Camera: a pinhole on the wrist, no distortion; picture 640 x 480 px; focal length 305.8 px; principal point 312.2 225.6 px. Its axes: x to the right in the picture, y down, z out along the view. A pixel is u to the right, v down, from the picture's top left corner.
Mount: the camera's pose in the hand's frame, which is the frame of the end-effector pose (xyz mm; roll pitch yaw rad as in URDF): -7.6 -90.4 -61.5 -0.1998 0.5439 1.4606
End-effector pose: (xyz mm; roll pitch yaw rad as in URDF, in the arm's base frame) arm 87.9 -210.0 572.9 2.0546 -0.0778 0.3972
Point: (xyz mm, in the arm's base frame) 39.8 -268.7 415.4
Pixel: 48 323
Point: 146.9 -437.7 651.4
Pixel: 411 209
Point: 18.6 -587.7 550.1
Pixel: 312 324
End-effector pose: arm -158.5 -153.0 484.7 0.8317 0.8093 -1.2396
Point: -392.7 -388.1 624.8
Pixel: 162 161
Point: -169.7 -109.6 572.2
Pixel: 419 388
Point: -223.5 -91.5 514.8
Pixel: 272 429
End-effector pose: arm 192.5 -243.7 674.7 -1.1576 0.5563 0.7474
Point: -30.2 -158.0 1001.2
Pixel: 91 413
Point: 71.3 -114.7 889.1
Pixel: 116 290
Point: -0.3 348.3 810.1
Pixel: 176 86
